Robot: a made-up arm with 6 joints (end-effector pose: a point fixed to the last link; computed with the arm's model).
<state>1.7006 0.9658 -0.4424 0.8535 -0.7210 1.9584</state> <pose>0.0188 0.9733 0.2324 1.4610 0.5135 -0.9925</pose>
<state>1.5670 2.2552 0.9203 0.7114 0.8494 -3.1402</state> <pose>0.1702 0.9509 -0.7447 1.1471 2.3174 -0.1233</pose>
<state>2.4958 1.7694 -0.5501 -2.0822 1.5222 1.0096</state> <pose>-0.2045 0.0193 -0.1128 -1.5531 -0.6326 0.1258</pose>
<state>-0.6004 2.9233 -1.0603 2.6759 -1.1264 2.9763</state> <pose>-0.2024 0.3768 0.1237 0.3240 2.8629 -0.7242</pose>
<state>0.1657 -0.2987 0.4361 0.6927 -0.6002 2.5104</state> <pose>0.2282 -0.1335 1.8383 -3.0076 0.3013 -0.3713</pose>
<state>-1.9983 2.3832 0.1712 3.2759 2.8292 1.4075</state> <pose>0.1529 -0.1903 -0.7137 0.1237 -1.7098 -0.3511</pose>
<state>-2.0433 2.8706 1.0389 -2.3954 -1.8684 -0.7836</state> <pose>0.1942 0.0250 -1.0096 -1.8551 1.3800 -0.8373</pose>
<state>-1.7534 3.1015 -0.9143 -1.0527 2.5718 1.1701</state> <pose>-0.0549 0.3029 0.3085 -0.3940 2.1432 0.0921</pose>
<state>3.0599 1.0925 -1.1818 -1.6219 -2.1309 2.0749</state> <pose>-0.0965 -0.0034 0.4213 0.7412 -1.8191 -1.0803</pose>
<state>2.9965 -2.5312 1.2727 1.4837 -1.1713 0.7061</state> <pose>0.9079 -0.1133 -0.8456 1.2638 0.9054 0.7087</pose>
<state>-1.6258 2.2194 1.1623 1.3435 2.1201 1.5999</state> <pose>-0.1157 -1.2002 -0.5758 -2.1200 -0.3753 -0.6089</pose>
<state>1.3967 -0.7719 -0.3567 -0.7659 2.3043 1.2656</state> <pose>0.1823 0.1213 1.2018 0.8890 -0.8471 -0.9143</pose>
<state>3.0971 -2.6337 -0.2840 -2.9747 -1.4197 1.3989</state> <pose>0.8783 -0.2563 0.2750 -1.4063 0.6617 0.2790</pose>
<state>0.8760 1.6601 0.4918 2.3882 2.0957 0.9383</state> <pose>0.6762 1.0620 -0.2316 -0.4668 1.7089 -2.5202</pose>
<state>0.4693 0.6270 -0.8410 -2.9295 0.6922 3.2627</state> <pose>0.3616 0.4245 0.3946 -0.8135 2.0477 0.4942</pose>
